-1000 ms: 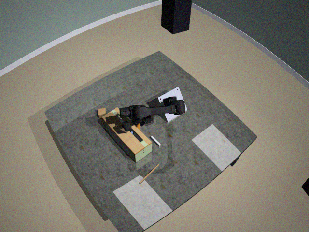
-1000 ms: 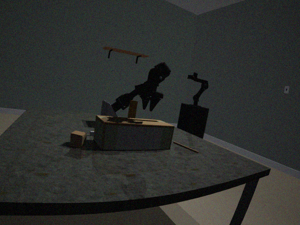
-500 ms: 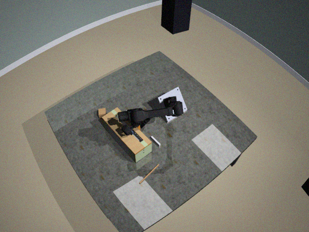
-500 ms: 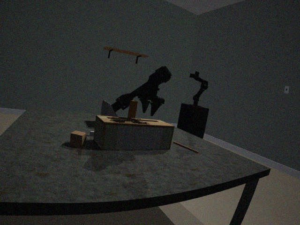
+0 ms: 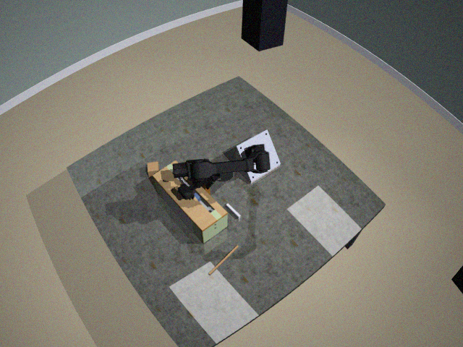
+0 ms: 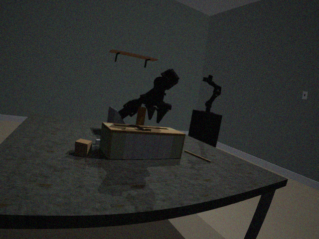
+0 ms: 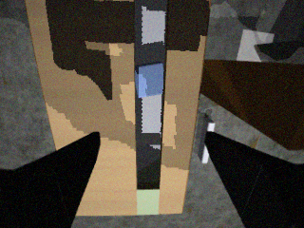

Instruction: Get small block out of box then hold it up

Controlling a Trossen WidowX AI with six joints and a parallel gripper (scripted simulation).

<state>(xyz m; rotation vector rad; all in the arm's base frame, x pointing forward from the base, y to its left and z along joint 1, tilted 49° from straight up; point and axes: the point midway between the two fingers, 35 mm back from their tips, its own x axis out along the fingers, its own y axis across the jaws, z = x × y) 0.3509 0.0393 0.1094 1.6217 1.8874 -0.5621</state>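
Now: the box 5 cm to the right of my gripper tip and 10 cm below it. Also, from my gripper tip: small blue block: 1 cm ahead, 3 cm to the right, 8 cm below; then tan cube: 10 cm ahead, 33 cm to the right, 13 cm below; then orange bar: 5 cm behind, 5 cm to the right, 5 cm below.
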